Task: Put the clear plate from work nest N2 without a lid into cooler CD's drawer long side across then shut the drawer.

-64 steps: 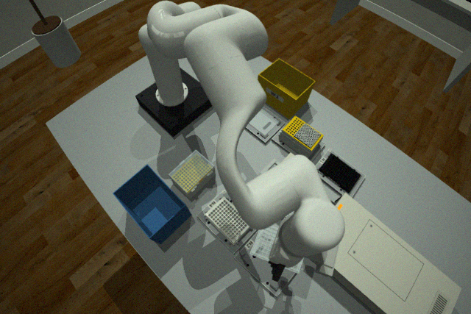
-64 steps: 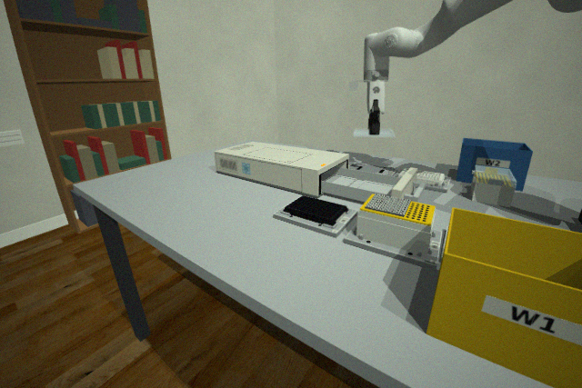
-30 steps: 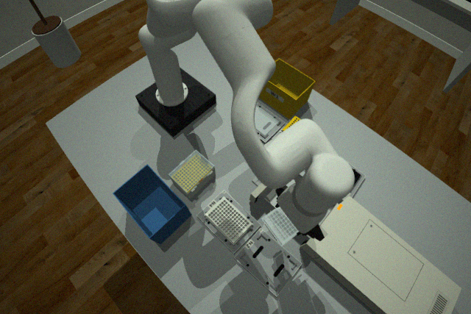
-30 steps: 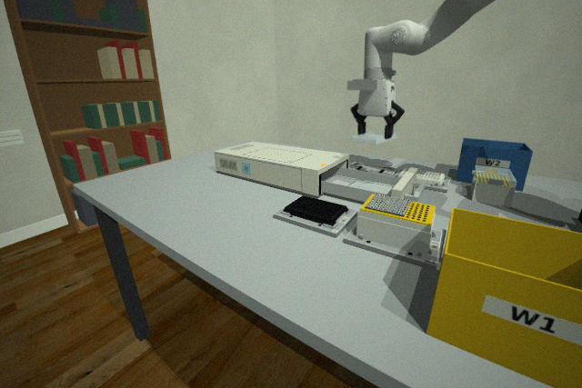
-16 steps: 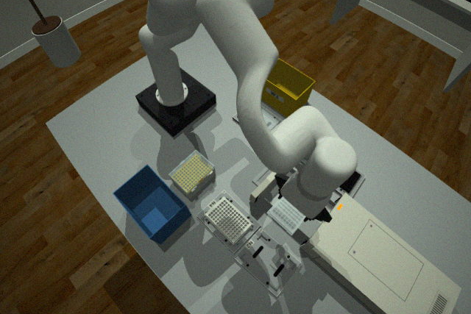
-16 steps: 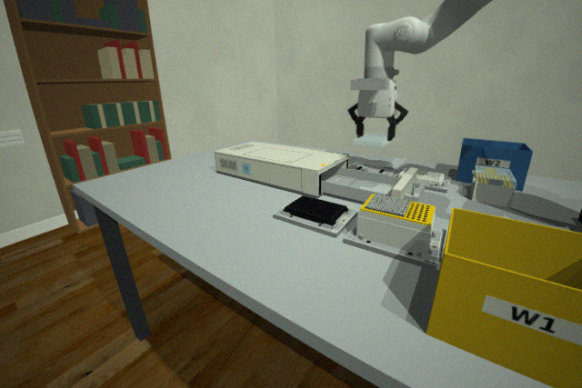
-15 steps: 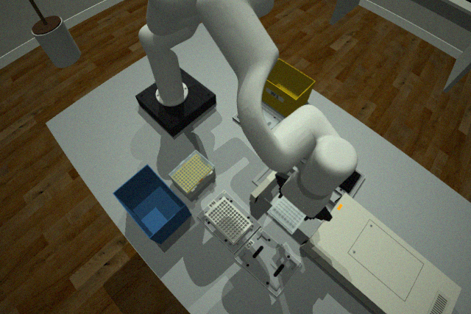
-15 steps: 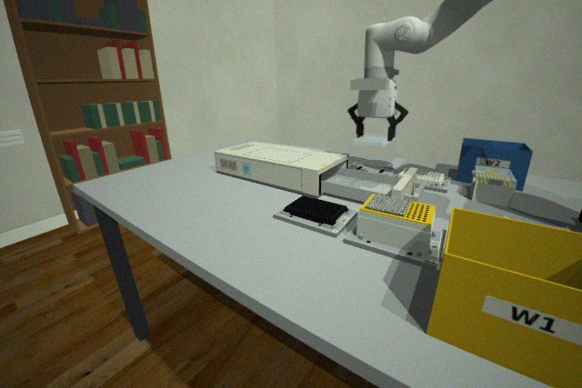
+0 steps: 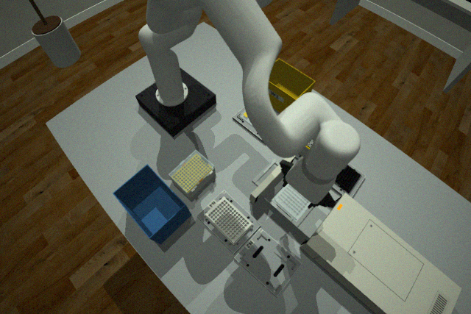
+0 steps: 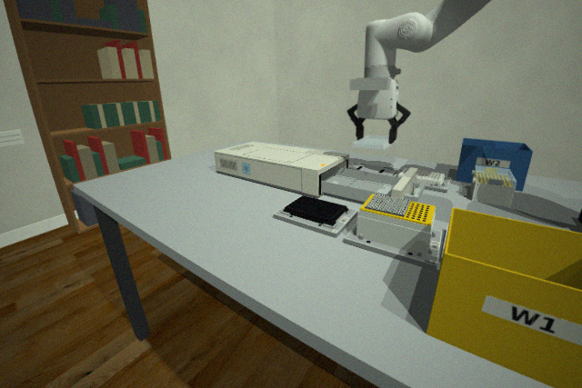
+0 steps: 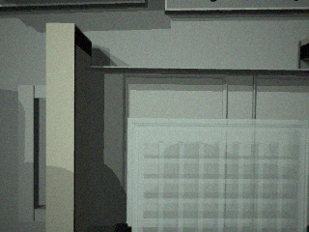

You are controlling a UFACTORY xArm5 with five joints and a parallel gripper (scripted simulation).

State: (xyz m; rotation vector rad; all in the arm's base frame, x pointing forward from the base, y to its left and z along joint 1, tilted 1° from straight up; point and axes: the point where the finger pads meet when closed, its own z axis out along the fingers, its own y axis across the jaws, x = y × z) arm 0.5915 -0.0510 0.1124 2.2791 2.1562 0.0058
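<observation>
My hand is 12 cm above the drawer, 3 cm to the right of it and 3 cm short of it. Round my hand: cooler CD: 18 cm ahead, 12 cm below, 2 cm to the left; then clear plate: 1 cm below; then white plate: 16 cm to the right, 14 cm below, 12 cm behind.
</observation>
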